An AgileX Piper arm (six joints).
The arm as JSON. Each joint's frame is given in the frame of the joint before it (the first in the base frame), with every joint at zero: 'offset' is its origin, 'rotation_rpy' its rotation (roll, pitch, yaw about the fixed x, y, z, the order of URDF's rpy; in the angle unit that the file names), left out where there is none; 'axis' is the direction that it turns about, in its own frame. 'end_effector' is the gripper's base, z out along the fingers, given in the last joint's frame.
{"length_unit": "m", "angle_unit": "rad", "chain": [
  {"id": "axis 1", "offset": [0.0, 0.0, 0.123], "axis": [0.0, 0.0, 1.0]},
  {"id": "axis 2", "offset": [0.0, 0.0, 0.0], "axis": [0.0, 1.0, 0.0]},
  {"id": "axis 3", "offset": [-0.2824, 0.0, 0.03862], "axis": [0.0, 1.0, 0.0]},
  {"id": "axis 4", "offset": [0.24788, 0.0, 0.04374], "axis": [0.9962, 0.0, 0.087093]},
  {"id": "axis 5", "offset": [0.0, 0.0, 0.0], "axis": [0.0, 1.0, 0.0]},
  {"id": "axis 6", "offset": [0.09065, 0.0, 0.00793], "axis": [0.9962, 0.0, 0.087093]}
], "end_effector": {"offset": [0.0, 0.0, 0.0], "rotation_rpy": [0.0, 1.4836, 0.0]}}
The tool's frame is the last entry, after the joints.
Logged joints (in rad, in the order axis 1, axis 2, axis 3, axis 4, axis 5, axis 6), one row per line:
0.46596 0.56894 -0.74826 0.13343 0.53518 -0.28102
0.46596 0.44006 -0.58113 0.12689 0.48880 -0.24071
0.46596 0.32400 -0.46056 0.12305 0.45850 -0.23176
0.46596 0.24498 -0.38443 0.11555 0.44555 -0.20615
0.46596 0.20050 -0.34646 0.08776 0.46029 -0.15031
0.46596 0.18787 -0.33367 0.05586 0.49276 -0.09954
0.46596 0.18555 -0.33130 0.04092 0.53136 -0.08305
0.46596 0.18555 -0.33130 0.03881 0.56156 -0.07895
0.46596 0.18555 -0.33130 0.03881 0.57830 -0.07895
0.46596 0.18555 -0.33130 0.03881 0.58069 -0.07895
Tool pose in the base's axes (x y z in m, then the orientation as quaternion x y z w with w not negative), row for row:
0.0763 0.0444 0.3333 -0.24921 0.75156 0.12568 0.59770
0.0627 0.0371 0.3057 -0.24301 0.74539 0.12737 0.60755
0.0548 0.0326 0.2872 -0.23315 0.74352 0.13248 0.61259
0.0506 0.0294 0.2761 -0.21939 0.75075 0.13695 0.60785
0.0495 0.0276 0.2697 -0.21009 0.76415 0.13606 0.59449
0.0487 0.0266 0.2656 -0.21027 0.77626 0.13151 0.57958
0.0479 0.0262 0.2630 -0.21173 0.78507 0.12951 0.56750
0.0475 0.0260 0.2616 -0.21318 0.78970 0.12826 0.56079
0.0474 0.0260 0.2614 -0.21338 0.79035 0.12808 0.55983
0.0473 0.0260 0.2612 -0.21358 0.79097 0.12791 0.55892
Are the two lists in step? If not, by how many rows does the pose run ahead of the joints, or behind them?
The pose runs 1 row ahead of the joints: the pose in row i belongs to the joints in row i + 1.
